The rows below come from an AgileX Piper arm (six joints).
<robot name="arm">
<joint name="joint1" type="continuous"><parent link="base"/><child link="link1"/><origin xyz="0.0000 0.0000 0.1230"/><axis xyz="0 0 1"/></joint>
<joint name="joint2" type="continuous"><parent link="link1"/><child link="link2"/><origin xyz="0.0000 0.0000 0.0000" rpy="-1.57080 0.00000 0.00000"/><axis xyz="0 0 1"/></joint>
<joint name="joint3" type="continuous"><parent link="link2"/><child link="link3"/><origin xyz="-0.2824 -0.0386 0.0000"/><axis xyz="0 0 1"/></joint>
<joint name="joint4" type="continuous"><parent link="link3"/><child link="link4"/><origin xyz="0.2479 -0.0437 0.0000" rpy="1.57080 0.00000 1.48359"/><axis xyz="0 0 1"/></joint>
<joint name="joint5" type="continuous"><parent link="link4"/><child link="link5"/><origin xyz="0.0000 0.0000 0.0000" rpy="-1.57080 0.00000 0.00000"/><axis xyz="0 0 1"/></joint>
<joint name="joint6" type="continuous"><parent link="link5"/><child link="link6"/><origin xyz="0.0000 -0.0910 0.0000" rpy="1.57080 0.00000 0.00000"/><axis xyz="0 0 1"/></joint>
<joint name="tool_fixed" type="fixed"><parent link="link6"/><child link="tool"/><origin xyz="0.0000 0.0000 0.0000"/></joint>
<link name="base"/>
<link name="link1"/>
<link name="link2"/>
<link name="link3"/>
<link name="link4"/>
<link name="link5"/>
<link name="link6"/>
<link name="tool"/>
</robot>
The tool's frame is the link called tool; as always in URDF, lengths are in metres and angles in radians. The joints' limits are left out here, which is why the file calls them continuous.
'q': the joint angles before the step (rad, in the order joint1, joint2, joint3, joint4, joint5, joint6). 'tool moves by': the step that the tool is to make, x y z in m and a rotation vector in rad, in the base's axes. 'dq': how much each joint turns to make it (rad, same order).
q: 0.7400, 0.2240, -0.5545, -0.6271, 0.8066, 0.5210
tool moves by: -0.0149, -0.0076, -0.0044, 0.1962, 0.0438, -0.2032
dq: -0.2768, -0.0562, 0.0060, 0.1753, -0.0140, 0.0346
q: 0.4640, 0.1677, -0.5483, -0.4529, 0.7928, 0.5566
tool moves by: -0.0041, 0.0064, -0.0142, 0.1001, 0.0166, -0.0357
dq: -0.1402, -0.0386, 0.0542, 0.1686, -0.0538, -0.0467
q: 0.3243, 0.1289, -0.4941, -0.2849, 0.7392, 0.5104
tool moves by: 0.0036, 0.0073, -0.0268, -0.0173, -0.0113, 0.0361
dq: -0.0574, -0.0466, 0.1133, 0.1098, -0.0919, -0.1167
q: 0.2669, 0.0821, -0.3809, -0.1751, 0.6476, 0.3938
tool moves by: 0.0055, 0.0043, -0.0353, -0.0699, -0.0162, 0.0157
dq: -0.0613, -0.0555, 0.1439, 0.0817, -0.1000, -0.1493
